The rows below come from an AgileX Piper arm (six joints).
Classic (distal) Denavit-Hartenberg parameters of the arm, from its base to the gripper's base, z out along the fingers. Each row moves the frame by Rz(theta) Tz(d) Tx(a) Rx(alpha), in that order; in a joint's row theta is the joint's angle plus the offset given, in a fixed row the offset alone. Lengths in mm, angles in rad.
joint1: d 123; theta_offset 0; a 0; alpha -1.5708
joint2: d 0; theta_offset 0.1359; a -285.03; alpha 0
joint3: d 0; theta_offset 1.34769; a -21.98; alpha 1.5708
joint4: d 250.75; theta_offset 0; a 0; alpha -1.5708
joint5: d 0; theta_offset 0; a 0; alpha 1.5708
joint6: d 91; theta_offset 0; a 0; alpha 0
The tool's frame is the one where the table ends.
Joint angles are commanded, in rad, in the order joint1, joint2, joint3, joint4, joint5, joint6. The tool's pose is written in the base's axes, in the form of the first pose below.
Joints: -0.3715 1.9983 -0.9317 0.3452 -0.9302 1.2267
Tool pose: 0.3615 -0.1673 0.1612 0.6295 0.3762 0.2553 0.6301
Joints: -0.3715 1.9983 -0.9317 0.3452 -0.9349 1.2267
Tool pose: 0.3615 -0.1674 0.1616 0.6283 0.3752 0.2557 0.6318
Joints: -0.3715 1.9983 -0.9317 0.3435 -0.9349 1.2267
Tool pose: 0.3616 -0.1673 0.1616 0.6278 0.3758 0.2558 0.6318
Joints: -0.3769 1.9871 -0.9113 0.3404 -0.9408 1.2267
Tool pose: 0.3565 -0.1675 0.1616 0.6285 0.3763 0.2528 0.6320
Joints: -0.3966 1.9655 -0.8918 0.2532 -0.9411 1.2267
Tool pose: 0.3525 -0.1676 0.1664 0.6058 0.4035 0.2559 0.6362
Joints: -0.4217 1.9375 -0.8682 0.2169 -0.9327 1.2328
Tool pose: 0.3442 -0.1716 0.1710 0.6022 0.4089 0.2534 0.6371
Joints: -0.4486 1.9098 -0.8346 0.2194 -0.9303 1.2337
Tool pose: 0.3320 -0.1774 0.1730 0.6107 0.4015 0.2435 0.6376
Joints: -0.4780 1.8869 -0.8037 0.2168 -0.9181 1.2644
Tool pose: 0.3201 -0.1834 0.1729 0.6270 0.3884 0.2416 0.6306
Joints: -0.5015 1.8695 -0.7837 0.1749 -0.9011 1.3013
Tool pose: 0.3131 -0.1858 0.1732 0.6321 0.3903 0.2474 0.6220
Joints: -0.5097 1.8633 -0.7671 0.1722 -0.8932 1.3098
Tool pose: 0.3084 -0.1863 0.1707 0.6394 0.3899 0.2450 0.6158
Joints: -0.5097 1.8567 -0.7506 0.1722 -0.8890 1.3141
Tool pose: 0.3050 -0.1844 0.1687 0.6439 0.3914 0.2440 0.6105
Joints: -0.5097 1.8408 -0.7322 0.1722 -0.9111 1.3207
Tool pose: 0.3010 -0.1824 0.1719 0.6399 0.3854 0.2479 0.6168
